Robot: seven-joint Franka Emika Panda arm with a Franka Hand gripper.
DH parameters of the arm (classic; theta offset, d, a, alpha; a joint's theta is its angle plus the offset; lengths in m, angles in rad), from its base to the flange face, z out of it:
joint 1: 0 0.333 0 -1.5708
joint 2: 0 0 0 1.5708
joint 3: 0 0.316 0.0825 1.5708
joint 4: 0 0 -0.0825 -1.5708
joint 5: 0 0.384 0 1.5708
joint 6: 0 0 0.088 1.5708
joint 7: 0 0.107 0 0
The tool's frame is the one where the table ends.
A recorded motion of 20 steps. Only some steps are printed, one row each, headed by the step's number.
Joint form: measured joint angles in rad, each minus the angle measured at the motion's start. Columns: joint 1, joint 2, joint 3, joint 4, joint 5, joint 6, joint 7.
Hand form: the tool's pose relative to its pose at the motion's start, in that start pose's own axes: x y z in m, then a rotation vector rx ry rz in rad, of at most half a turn. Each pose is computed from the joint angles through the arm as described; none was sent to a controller.
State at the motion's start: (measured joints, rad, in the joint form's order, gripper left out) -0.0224 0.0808 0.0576 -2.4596 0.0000 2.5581 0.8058
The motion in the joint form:
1: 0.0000 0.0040 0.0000 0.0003 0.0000 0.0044 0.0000
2: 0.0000 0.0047 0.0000 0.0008 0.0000 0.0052 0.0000
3: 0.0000 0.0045 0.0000 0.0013 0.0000 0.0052 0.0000
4: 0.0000 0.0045 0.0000 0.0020 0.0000 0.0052 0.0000
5: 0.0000 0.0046 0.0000 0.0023 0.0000 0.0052 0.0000
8: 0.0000 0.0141 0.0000 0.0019 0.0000 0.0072 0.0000
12: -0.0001 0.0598 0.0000 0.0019 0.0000 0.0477 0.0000
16: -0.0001 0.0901 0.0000 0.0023 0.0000 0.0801 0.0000
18: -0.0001 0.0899 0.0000 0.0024 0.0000 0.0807 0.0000
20: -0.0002 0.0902 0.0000 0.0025 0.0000 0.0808 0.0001
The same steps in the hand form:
1: 0.0002 -0.0002 0.0014 0.0007 0.0003 0.0000
2: 0.0003 -0.0004 0.0015 0.0011 0.0007 0.0000
3: 0.0005 -0.0005 0.0012 0.0016 0.0012 0.0000
4: 0.0007 -0.0007 0.0010 0.0021 0.0017 0.0000
5: 0.0007 -0.0008 0.0009 0.0023 0.0018 0.0000
8: 0.0003 -0.0003 0.0055 -0.0030 -0.0040 0.0001
12: 0.0004 -0.0005 0.0239 -0.0049 -0.0095 0.0005
16: 0.0006 -0.0009 0.0356 -0.0019 -0.0089 0.0008
18: 0.0007 -0.0010 0.0354 -0.0013 -0.0083 0.0008
20: 0.0008 -0.0010 0.0355 -0.0013 -0.0084 0.0010

